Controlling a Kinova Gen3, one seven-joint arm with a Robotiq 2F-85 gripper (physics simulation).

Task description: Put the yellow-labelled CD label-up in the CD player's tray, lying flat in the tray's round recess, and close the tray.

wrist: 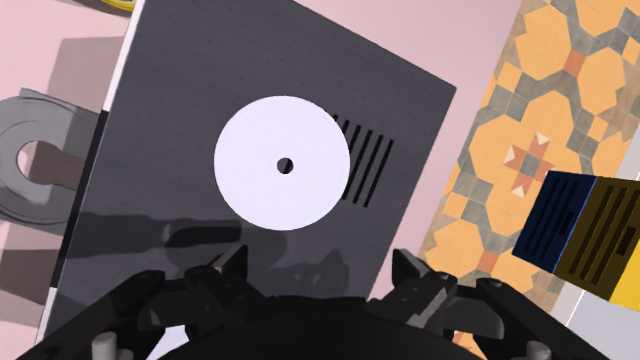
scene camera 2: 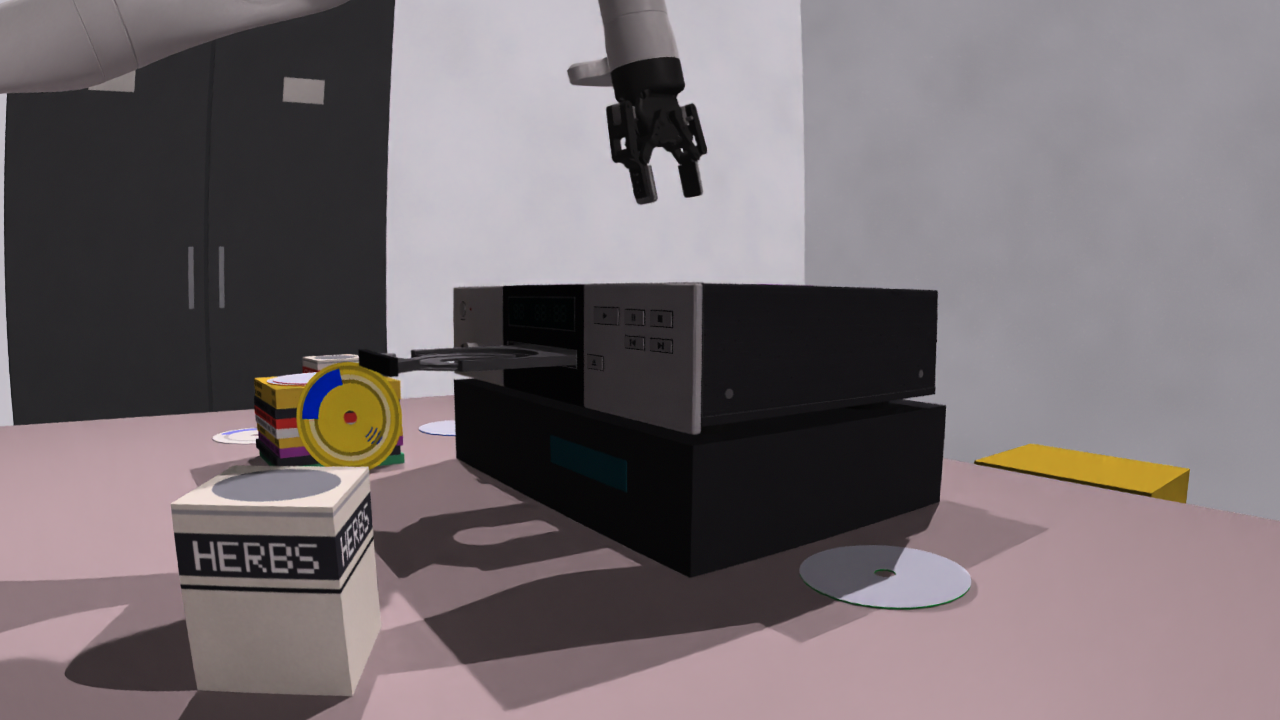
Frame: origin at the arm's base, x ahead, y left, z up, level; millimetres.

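Where they show: gripper, between the fingertips: (wrist: 319,262) (scene camera 2: 671,199).
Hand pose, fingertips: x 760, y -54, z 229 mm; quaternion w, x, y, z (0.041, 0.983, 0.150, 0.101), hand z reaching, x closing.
Note:
After its pixels a point has its place.
A yellow disc (scene camera 2: 349,434) {x 458, y 115, z -19 mm} with a blue arc and a red centre stands upright against a stack of cases, left of the player in the scene view. Part of a yellow curved rim (wrist: 119,5) {x 467, y 108, z -53 mm} shows at the wrist view's top left; I cannot tell whether it is the same disc. The CD player (scene camera 2: 805,349) {x 674, y -315, z 90 mm} (wrist: 175,75) {x 626, y 28, z 136 mm} has its tray (scene camera 2: 537,360) {x 542, y -157, z 76 mm} (wrist: 30,125) {x 493, y -58, z 73 mm} out, with bare grey recess surface showing. My gripper (scene camera 2: 667,186) {x 760, y -54, z 229 mm} (wrist: 319,262) {x 760, y -54, z 229 mm} is open and empty, pointing down high above the player.
A white disc (wrist: 250,135) {x 695, y 2, z 137 mm} lies on the player's top. The player stands on a black unit (scene camera 2: 805,474) {x 679, y -315, z -4 mm}. A HERBS box (scene camera 2: 268,617) {x 298, y -328, z -20 mm} stands in front of the cases (scene camera 2: 277,420) {x 382, y 124, z 1 mm}. A pale disc (scene camera 2: 850,573) {x 657, y -380, z -59 mm} lies by the black unit. A yellow box (scene camera 2: 1083,467) stands beyond the table.

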